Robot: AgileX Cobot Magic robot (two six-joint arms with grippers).
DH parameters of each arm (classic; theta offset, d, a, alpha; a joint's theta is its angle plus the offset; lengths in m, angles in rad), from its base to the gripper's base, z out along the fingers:
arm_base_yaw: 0 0.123 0 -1.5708
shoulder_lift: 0.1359 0 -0.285 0
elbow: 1.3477 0 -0.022 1.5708
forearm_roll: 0 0.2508 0 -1.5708
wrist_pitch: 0 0 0.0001 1.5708
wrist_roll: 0 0.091 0 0
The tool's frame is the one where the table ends.
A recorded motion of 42 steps. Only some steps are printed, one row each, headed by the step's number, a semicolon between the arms.
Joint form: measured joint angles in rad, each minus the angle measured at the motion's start. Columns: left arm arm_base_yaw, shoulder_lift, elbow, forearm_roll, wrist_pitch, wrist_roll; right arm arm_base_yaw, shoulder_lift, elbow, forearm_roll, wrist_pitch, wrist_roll.
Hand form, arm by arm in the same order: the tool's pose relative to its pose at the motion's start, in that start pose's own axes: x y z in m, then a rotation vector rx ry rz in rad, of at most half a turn. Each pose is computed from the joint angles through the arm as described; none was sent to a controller.
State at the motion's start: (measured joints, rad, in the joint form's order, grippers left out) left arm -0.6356 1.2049 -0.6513 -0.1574 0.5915 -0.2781; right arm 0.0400 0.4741 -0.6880 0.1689 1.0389 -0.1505
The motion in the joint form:
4: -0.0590 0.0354 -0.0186 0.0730 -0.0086 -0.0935; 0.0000 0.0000 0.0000 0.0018 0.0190 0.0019
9: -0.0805 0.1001 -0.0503 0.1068 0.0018 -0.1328; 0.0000 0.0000 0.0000 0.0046 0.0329 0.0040
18: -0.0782 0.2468 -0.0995 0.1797 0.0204 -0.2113; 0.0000 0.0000 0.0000 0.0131 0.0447 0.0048
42: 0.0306 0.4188 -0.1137 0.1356 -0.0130 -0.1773; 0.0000 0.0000 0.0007 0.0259 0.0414 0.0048
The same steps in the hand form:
4: -0.0007 -0.0099 0.0064 -0.0176 0.0093 0.0175; 0.0017 0.0004 0.0000 -0.0044 0.0186 0.0028
9: -0.0053 -0.0152 0.0178 -0.0447 0.0463 0.0239; 0.0029 0.0008 -0.0001 -0.0088 0.0319 0.0063
18: -0.0134 -0.0128 0.0484 -0.1357 0.1304 0.0027; 0.0039 0.0017 -0.0001 -0.0179 0.0425 0.0112
42: -0.0192 0.0167 0.0893 -0.2044 0.2309 -0.1075; 0.0035 0.0026 0.0000 -0.0285 0.0383 0.0176

